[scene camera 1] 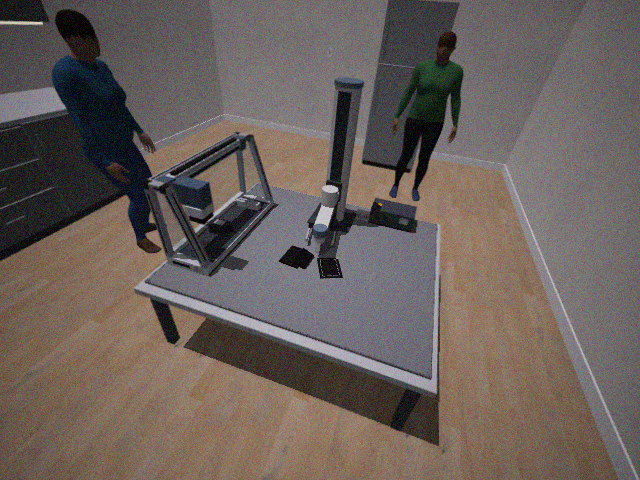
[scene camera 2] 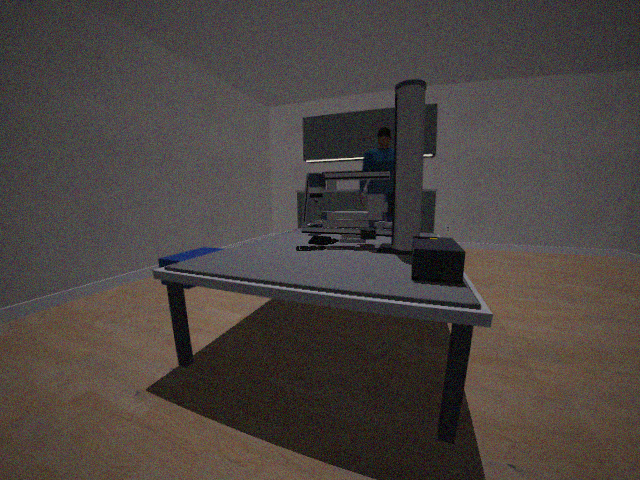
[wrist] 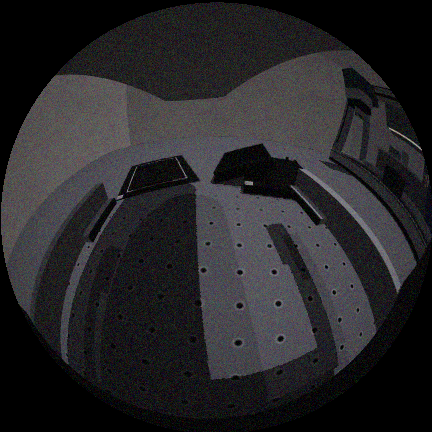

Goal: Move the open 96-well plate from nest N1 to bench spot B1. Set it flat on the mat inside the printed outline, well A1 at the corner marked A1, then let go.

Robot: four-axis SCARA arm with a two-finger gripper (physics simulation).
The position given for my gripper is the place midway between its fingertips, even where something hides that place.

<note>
My gripper (wrist: 198,179) holds nothing. Also in view: a black well plate (wrist: 251,159).
</note>
